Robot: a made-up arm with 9 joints. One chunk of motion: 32 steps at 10 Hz.
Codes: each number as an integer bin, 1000 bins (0 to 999) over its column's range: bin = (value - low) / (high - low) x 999, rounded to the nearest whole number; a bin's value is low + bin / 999 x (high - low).
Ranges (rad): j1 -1.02..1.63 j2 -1.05..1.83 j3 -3.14..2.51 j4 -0.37..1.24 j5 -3..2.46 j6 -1.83..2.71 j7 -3.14..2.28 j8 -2.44..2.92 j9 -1.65..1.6
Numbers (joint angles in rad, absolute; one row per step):
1: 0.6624 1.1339 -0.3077 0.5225 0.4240 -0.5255 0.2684 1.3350 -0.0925
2: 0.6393 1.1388 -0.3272 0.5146 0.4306 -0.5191 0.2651 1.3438 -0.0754
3: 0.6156 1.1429 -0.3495 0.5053 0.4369 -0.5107 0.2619 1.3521 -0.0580
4: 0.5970 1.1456 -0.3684 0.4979 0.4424 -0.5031 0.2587 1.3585 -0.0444
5: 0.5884 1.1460 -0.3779 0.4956 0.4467 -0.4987 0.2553 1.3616 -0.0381
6: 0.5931 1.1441 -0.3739 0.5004 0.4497 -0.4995 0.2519 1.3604 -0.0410
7: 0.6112 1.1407 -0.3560 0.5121 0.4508 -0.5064 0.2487 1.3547 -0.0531
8: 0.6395 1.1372 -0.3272 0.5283 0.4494 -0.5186 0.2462 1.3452 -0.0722
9: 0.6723 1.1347 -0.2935 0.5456 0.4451 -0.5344 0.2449 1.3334 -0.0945
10: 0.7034 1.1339 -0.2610 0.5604 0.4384 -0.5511 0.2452 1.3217 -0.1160
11: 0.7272 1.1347 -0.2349 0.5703 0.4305 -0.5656 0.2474 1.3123 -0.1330
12: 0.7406 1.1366 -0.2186 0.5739 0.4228 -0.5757 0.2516 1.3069 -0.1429
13: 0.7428 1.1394 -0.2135 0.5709 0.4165 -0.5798 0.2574 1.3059 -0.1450
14: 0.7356 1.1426 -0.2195 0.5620 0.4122 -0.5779 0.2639 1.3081 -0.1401
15: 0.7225 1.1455 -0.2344 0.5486 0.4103 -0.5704 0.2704 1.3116 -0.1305
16: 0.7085 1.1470 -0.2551 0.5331 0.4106 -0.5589 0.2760 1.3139 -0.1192
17: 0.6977 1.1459 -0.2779 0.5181 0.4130 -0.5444 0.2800 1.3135 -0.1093
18: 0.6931 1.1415 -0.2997 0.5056 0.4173 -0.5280 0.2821 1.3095 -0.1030
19: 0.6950 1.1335 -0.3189 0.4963 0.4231 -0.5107 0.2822 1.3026 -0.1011
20: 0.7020 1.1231 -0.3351 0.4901 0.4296 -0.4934 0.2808 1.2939 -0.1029
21: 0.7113 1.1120 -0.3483 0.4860 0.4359 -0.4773 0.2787 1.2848 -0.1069
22: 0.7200 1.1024 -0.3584 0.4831 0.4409 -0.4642 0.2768 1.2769 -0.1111
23: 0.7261 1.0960 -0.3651 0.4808 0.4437 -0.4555 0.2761 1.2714 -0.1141
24: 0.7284 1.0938 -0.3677 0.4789 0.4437 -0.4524 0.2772 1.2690 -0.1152
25: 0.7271 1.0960 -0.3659 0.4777 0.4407 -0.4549 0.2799 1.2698 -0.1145
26: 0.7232 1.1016 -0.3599 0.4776 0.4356 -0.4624 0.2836 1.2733 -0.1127
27: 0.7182 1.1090 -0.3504 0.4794 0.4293 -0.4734 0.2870 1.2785 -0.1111
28: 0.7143 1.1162 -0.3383 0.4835 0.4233 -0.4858 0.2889 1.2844 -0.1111
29: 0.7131 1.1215 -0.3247 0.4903 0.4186 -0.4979 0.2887 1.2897 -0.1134
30: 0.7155 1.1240 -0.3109 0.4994 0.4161 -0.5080 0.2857 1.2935 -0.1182
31: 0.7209 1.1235 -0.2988 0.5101 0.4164 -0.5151 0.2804 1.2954 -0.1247
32: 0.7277 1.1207 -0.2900 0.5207 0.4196 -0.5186 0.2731 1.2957 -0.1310
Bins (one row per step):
1: 634 758 501 554 626 287 628 704 479
2: 626 759 497 549 628 288 628 705 484
3: 617 761 493 543 629 290 627 707 489
4: 610 762 490 539 630 292 626 708 494
5: 606 762 488 537 631 293 626 709 495
6: 608 761 489 540 631 293 625 708 495
7: 615 760 492 547 631 291 625 707 491
8: 626 759 497 557 631 289 624 705 485
9: 638 758 503 568 630 285 624 703 478
10: 650 758 509 577 629 281 624 701 472
11: 659 758 514 583 628 278 624 699 466
12: 664 758 517 586 626 276 625 698 463
13: 665 759 517 584 625 275 626 698 463
14: 662 761 516 578 624 276 627 699 464
15: 657 762 514 570 624 277 629 699 467
16: 652 762 510 560 624 280 630 700 471
17: 648 762 506 551 624 283 630 700 474
18: 646 760 502 543 625 286 631 699 476
19: 647 757 499 538 626 290 631 698 476
20: 649 754 496 534 628 294 631 696 476
21: 653 750 494 531 629 298 630 694 474
22: 656 747 492 529 630 301 630 693 473
23: 658 744 491 528 630 302 630 692 472
24: 659 744 490 527 630 303 630 691 472
25: 659 744 491 526 630 303 630 691 472
26: 657 746 492 526 629 301 631 692 473
27: 655 749 493 527 627 299 632 693 473
28: 654 751 495 530 626 296 632 694 473
29: 653 753 498 534 625 293 632 695 472
30: 654 754 500 539 625 291 631 696 471
31: 656 754 502 546 625 289 630 696 469
32: 659 753 504 553 626 289 629 696 467

